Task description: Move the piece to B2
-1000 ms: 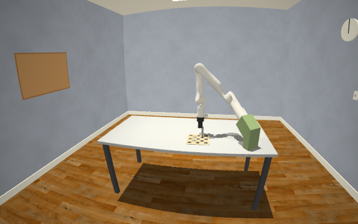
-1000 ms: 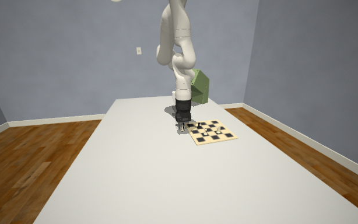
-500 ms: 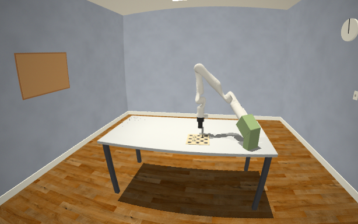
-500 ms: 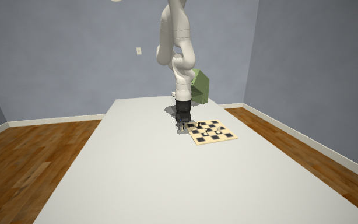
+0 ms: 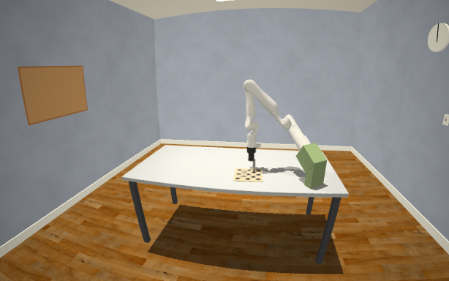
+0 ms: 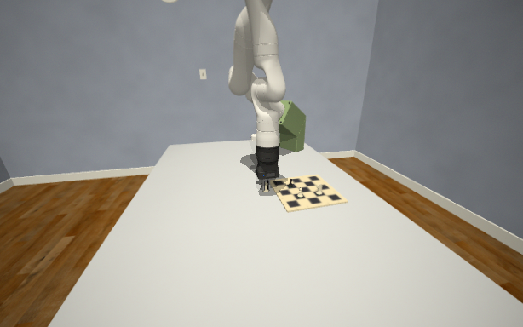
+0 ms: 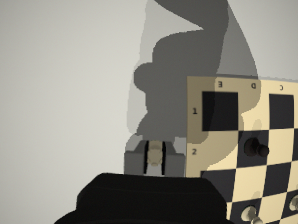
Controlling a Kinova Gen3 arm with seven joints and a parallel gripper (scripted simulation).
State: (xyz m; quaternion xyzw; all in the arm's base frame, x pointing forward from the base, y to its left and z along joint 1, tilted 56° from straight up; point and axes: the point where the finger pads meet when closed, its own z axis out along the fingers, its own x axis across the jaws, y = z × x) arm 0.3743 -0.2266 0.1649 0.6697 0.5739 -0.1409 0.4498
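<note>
Right now the pale piece is 10 mm below my hand. The rest, counted from my hand: small chessboard (80 mm ahead, 120 mm to the left, 20 mm below); black piece (30 mm ahead, 90 mm to the left, 10 mm below).
</note>
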